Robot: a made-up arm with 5 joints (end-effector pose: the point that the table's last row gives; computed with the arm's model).
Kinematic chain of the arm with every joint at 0, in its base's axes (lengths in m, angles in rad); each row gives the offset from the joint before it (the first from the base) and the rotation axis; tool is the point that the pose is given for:
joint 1: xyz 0 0 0.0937 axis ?
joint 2: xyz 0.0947 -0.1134 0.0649 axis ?
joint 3: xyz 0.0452 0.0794 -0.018 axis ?
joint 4: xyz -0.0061 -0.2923 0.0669 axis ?
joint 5: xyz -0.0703 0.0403 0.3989 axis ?
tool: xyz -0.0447 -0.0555 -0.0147
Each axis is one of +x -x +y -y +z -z.
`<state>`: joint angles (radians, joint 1 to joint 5).
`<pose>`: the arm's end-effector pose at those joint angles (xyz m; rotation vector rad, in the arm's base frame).
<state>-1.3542 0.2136 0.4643 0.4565 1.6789</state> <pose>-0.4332 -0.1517 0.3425 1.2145 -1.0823 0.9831</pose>
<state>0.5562 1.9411 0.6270 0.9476 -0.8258</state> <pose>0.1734 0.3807 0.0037 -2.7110 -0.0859 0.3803</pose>
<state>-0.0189 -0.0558 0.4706 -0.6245 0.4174</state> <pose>0.2096 -0.4241 0.5578 0.4142 0.1819 1.0901</pose>
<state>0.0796 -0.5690 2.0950 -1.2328 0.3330</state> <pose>0.5497 -0.1277 0.6009 0.0034 0.3605 -2.9617</pose>
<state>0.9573 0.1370 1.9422 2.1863 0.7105</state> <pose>0.5289 0.1545 0.0933 0.4145 0.8247 -0.4768</pose>
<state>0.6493 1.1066 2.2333 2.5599 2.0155</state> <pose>0.1825 0.4111 -0.1456 0.8508 0.2671 -0.2898</pose>
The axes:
joint 1: +y
joint 2: -x
joint 3: +z
joint 4: -z
joint 5: +x

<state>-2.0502 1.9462 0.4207 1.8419 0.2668</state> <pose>-0.0902 0.3049 0.3030 0.1185 2.0167 1.7387</pose>
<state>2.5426 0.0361 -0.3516 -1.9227 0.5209</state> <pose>0.2443 -0.4064 -0.3246 2.1753 2.2169 0.1196</pose>
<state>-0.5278 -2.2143 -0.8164 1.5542 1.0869</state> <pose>0.1293 -0.3933 -0.0797 1.6734 1.4358 -1.9459</pose>
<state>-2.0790 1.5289 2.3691 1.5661 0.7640</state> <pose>-0.0159 0.2938 0.3835 -0.6862 -1.2194 -0.4709</pose>
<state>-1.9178 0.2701 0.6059 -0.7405 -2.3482</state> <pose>-0.6486 -0.2323 0.0811 1.8170 1.2442 1.1454</pose>
